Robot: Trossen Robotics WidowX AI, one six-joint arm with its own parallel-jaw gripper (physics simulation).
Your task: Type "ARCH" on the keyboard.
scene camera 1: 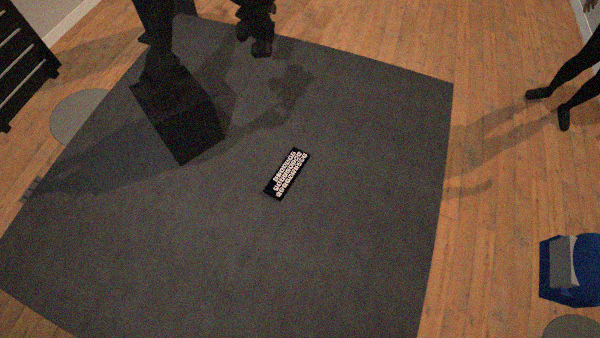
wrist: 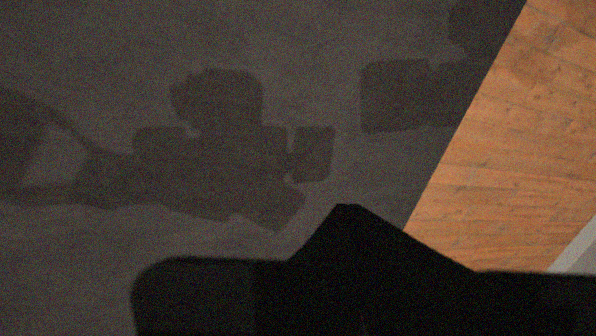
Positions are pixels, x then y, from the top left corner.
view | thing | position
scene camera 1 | my gripper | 271, 42
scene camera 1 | black keyboard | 269, 190
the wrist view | my gripper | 346, 215
